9 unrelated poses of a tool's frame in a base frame.
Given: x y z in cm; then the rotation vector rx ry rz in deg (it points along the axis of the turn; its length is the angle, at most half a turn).
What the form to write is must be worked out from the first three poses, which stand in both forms.
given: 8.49 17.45 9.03 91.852 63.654 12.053
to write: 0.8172 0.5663 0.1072 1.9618 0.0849 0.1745 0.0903
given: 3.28 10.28 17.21 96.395 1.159 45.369
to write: 0.9047 0.0109 0.4258 1.8595 0.0328 0.1028 0.1721
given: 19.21 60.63 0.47 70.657 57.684 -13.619
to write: 0.7661 0.6255 -0.1477 1.6096 0.1921 0.6063 0.0047
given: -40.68 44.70 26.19 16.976 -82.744 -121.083
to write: 0.1150 -0.5605 -0.8202 2.5767 -0.4068 0.4470 0.2619
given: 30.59 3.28 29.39 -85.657 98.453 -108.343
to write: -0.5050 0.5805 -0.6388 2.9603 0.3059 0.0328 0.2939
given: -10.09 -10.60 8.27 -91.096 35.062 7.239
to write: -0.9307 0.3582 0.0740 1.7083 -0.1009 -0.1060 0.0827
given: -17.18 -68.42 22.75 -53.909 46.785 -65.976
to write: -0.5546 0.4813 -0.6788 1.6965 -0.1718 -0.6842 0.2275
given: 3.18 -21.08 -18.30 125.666 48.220 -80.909
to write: 0.8002 0.3070 -0.5152 2.7410 0.0318 -0.2108 -0.1830
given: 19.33 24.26 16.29 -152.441 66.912 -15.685
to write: -0.9116 0.4002 -0.0938 2.9185 0.1933 0.2426 0.1629
